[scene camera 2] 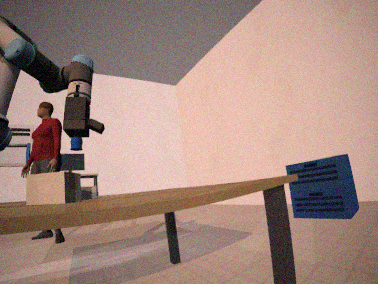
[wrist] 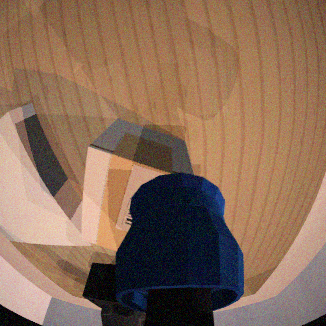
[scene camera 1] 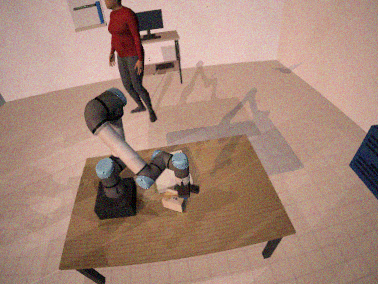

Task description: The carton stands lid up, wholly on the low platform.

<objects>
suction cup: holds nothing
a carton (scene camera 2: 63, 187): on the table
a low platform (wrist: 48, 210): on the table
</objects>
